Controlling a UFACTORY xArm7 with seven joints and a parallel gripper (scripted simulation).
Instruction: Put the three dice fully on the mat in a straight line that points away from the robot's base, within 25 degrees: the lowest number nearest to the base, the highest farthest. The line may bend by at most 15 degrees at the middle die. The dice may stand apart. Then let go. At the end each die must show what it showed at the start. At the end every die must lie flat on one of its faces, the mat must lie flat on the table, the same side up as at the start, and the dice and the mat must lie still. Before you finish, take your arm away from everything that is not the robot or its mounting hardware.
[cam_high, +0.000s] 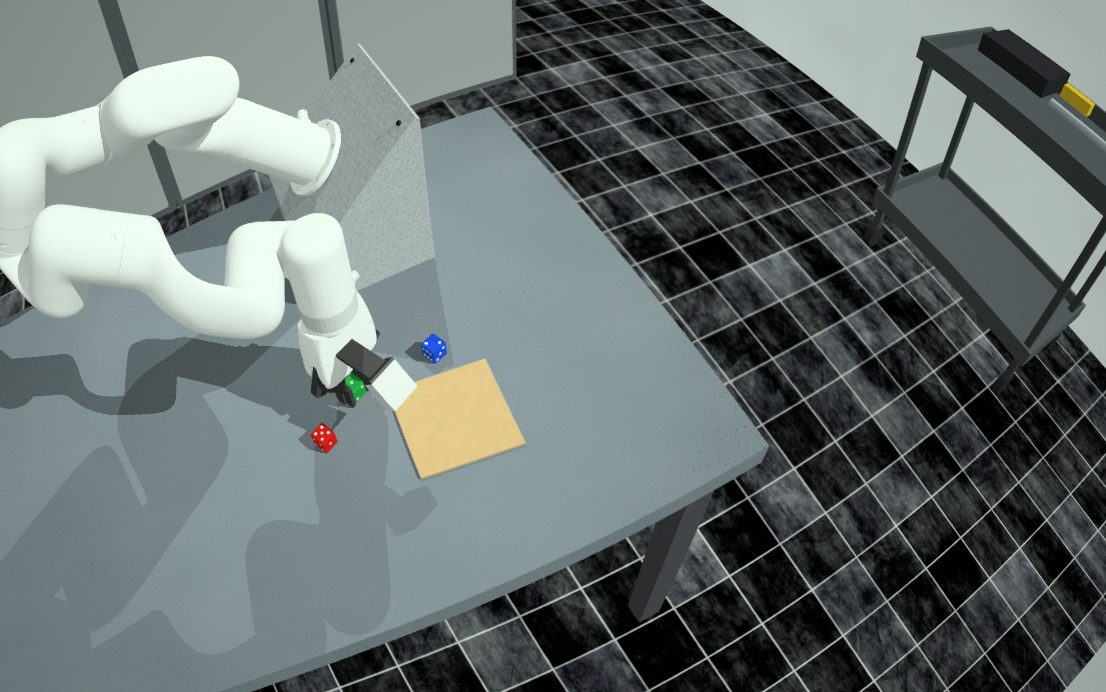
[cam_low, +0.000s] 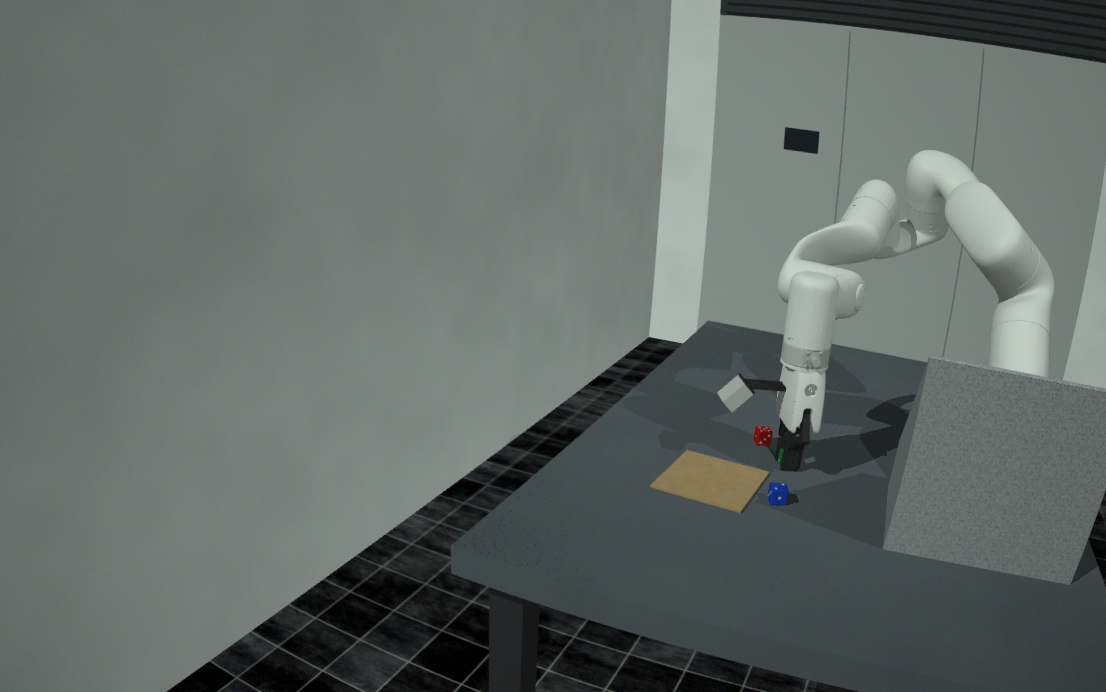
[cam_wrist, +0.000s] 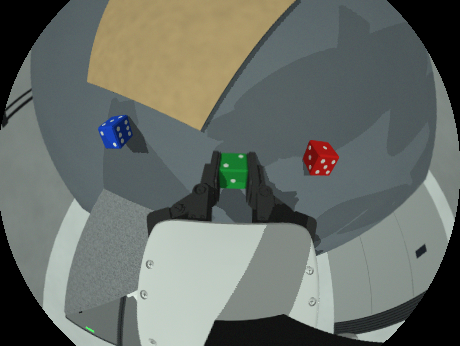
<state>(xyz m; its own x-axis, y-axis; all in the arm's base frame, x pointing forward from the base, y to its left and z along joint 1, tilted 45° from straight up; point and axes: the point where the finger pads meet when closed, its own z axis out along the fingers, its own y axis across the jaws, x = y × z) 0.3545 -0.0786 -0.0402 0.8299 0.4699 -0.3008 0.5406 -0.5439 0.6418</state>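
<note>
Right now my hand is 80 mm short of the tan mat, 120 mm to the right of it and 20 mm above it. From my hand the other things lie so: red die (60 mm ahead, 60 mm to the right, 10 mm below); then green die (10 mm below); then blue die (20 mm behind, 120 mm to the left, 10 mm below).
</note>
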